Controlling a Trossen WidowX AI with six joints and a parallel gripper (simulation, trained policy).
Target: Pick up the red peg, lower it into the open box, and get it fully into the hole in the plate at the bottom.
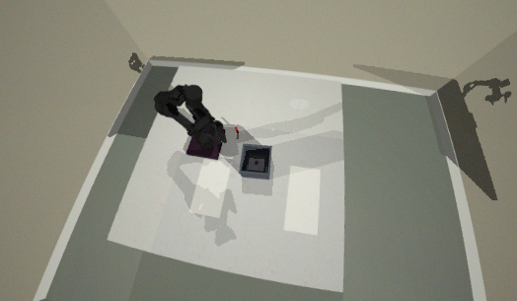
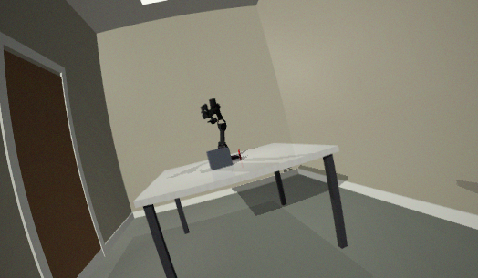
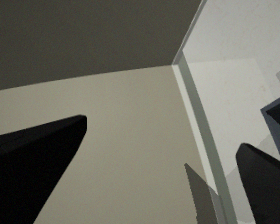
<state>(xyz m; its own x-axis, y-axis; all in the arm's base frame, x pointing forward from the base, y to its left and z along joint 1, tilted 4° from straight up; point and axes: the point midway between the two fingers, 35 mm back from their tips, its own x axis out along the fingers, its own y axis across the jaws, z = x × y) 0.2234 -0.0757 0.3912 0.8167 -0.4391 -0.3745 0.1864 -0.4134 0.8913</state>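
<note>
Now: the red peg 100 mm behind my gripper tip, 210 mm to the left of it and 380 mm below it. From my gripper tip the other things lie so: grey plate 100 mm ahead, 50 mm to the left, 370 mm below.
</note>
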